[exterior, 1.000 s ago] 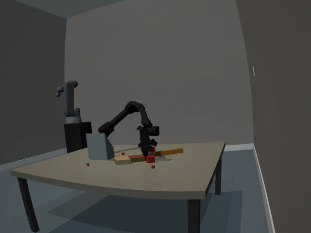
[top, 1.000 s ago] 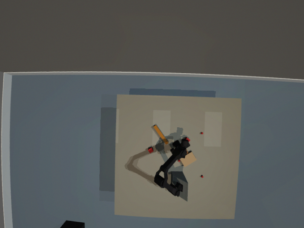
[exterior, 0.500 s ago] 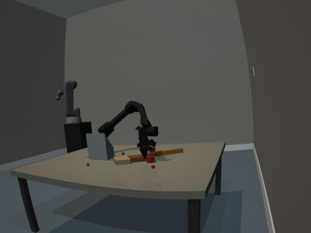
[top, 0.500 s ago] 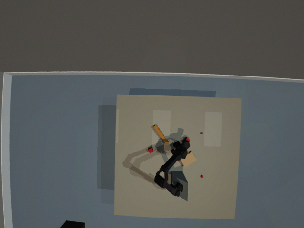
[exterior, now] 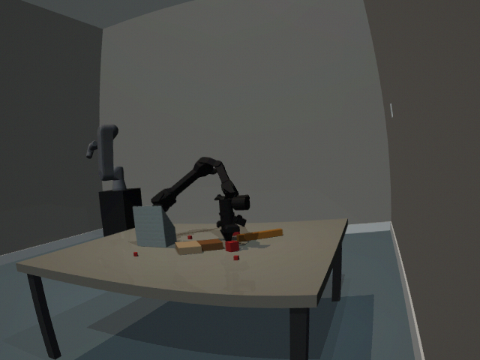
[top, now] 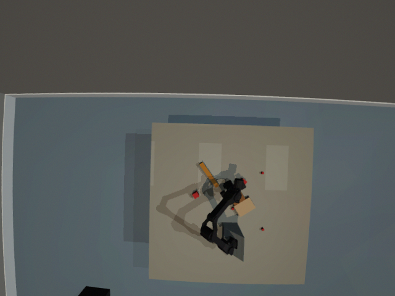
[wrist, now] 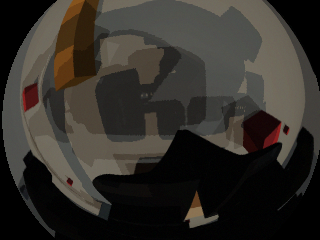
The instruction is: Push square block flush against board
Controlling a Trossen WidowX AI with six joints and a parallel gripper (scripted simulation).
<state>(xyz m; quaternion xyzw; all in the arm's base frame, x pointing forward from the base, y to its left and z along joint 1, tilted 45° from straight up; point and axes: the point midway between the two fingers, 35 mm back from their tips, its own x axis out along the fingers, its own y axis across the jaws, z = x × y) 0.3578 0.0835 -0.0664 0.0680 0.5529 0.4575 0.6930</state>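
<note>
Right now the square block is 70 mm behind my gripper tip, 50 mm to the right of it and 10 mm above it. Also, from my gripper tip: board 170 mm to the left, 90 mm ahead, 10 mm above.
</note>
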